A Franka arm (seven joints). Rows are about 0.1 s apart.
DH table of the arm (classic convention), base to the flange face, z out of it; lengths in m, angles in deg. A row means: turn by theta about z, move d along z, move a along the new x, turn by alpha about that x. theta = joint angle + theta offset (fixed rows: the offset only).
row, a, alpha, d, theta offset
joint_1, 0, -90, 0.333, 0
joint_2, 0, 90, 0, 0
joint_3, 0.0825, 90, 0.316, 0
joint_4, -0.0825, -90, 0, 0
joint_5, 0, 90, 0.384, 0
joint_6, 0.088, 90, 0, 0
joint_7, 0, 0, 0.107, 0
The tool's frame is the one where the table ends.
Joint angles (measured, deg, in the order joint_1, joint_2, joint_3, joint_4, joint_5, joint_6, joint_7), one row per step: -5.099 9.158 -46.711 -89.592 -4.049 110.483 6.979; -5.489 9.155 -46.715 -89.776 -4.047 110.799 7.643; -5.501 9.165 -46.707 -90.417 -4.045 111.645 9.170; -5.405 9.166 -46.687 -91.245 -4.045 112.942 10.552; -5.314 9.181 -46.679 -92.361 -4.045 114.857 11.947; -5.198 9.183 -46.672 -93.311 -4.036 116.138 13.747; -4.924 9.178 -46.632 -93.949 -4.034 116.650 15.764; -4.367 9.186 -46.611 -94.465 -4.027 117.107 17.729; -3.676 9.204 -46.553 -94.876 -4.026 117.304 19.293; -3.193 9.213 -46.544 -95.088 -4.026 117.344 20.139
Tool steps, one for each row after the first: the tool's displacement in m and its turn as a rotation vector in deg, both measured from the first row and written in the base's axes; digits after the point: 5 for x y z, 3 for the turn. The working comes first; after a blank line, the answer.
Tool pose at each row, in the base's axes (x y z in m, rotation vector in deg; the steps are taken from these numbers as rounded here): 0.40632 -0.46808 0.59817 144.531 -77.878 13.634; 0.40323 -0.47115 0.59720 143.788 -79.159 13.867; 0.40343 -0.47197 0.59315 142.781 -81.002 14.429; 0.40482 -0.47229 0.58839 141.872 -82.404 15.347; 0.40639 -0.47314 0.58221 140.846 -83.694 16.691; 0.40753 -0.47319 0.57635 139.709 -85.652 17.527; 0.40973 -0.47126 0.57174 138.679 -87.834 17.831; 0.41424 -0.46735 0.56801 137.852 -89.618 18.244; 0.41996 -0.46199 0.56457 137.475 -90.755 18.370; 0.42366 -0.45834 0.56271 137.352 -91.286 18.376

-0.00309 -0.00307 -0.00097 -0.087 -0.290 -0.988; -0.00289 -0.00389 -0.00502 -0.202 -0.882 -2.361; -0.00150 -0.00421 -0.00978 -0.508 -1.609 -3.412; 0.00007 -0.00506 -0.01596 -1.043 -2.550 -4.404; 0.00121 -0.00511 -0.02182 -1.206 -3.348 -5.858; 0.00341 -0.00318 -0.02643 -1.026 -3.917 -7.439; 0.00792 0.00073 -0.03016 -0.884 -4.503 -8.703; 0.01364 0.00609 -0.03360 -0.637 -4.835 -9.456; 0.01734 0.00974 -0.03546 -0.467 -4.972 -9.789
